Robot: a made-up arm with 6 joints. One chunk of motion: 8 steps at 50 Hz.
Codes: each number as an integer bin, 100 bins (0 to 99) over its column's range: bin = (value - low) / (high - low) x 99, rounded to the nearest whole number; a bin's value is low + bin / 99 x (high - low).
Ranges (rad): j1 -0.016..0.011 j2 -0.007..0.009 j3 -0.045..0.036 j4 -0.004..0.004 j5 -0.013..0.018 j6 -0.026..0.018
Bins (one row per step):
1: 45 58 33 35 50 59
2: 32 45 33 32 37 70
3: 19 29 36 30 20 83
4: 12 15 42 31 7 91
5: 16 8 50 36 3 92
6: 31 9 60 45 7 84
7: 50 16 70 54 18 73
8: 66 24 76 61 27 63
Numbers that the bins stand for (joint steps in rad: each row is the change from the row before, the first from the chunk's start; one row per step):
1: -0.00373 0.00237 -0.01800 -0.00117 0.00266 0.00022
2: -0.00727 0.00027 -0.01800 -0.00141 -0.00141 0.00511
3: -0.01082 -0.00231 -0.01555 -0.00158 -0.00674 0.01089
4: -0.01273 -0.00458 -0.01064 -0.00149 -0.01081 0.01444
5: -0.01164 -0.00571 -0.00409 -0.00109 -0.01206 0.01489
6: -0.00755 -0.00555 0.00409 -0.00036 -0.01081 0.01133
7: -0.00236 -0.00441 0.01227 0.00036 -0.00736 0.00644
8: 0.00200 -0.00312 0.01718 0.00093 -0.00455 0.00200

